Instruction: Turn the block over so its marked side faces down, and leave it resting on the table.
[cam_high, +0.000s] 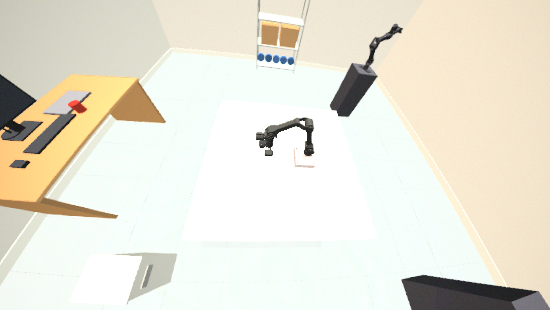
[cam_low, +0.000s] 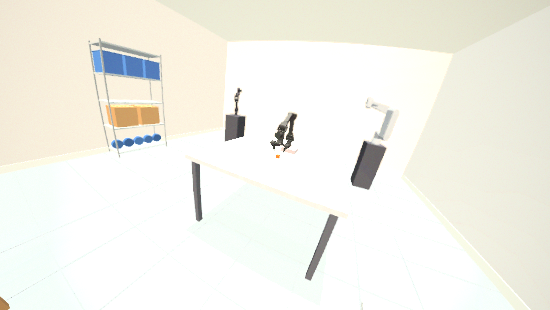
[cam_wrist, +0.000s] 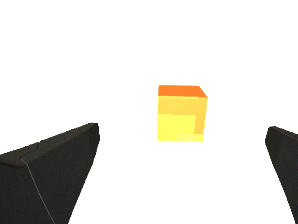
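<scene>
Right now my gripper tip is 10 mm past the block and 40 mm above it.
</scene>
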